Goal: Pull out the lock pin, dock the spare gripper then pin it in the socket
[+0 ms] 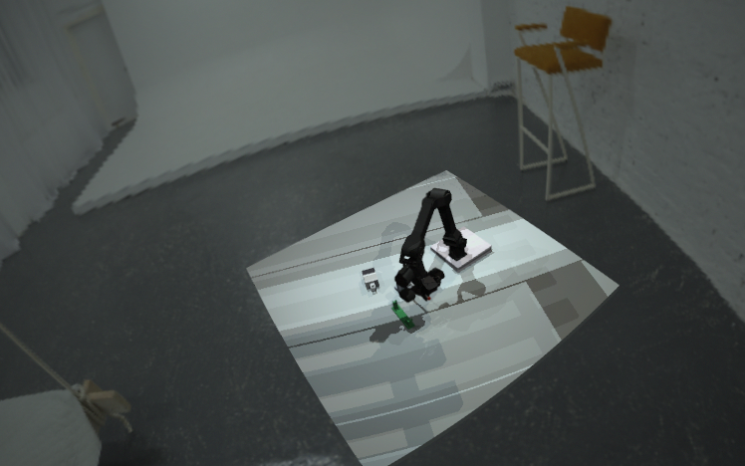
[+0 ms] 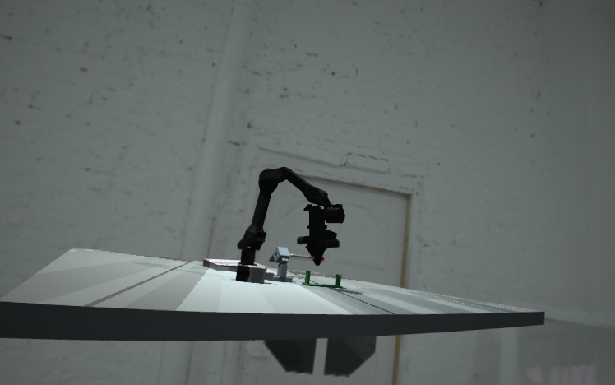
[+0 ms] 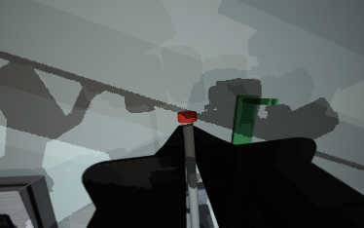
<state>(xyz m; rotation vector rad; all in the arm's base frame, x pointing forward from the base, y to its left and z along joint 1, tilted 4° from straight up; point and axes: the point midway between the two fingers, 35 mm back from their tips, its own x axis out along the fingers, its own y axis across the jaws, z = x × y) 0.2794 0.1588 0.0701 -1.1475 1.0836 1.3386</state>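
My gripper tip is now 100 mm short of the green cradle, 40 mm to the left of it and 40 mm above it. From my gripper tip the other things lie so: spare gripper: 100 mm ahead, 290 mm to the right, 40 mm below; grey mount stand: 160 mm to the right, 10 mm below.
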